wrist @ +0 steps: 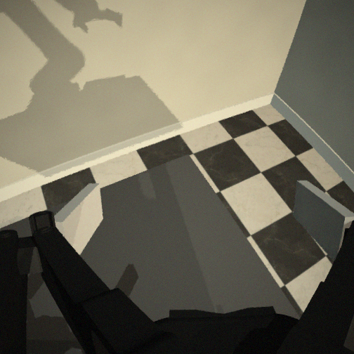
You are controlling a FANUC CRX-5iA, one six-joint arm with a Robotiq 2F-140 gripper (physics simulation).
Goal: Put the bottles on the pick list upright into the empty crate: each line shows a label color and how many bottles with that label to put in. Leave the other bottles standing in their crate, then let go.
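Observation:
My gripper (198,200) is open, with its two pale finger pads wide apart at the left and right of the wrist view and no object between them. The bottles, the two crates and the pick list cannot be made out in this view. Dim shapes behind the left finger's linkage, at the lower left, are too dark to identify.
A dark grey table top (155,240) lies beyond and below the fingers, its edge running down to the right. Past it are a black-and-white checkered floor (256,202), a cream wall (215,55) with the arm's shadow, and a grey-blue wall (325,75) at right.

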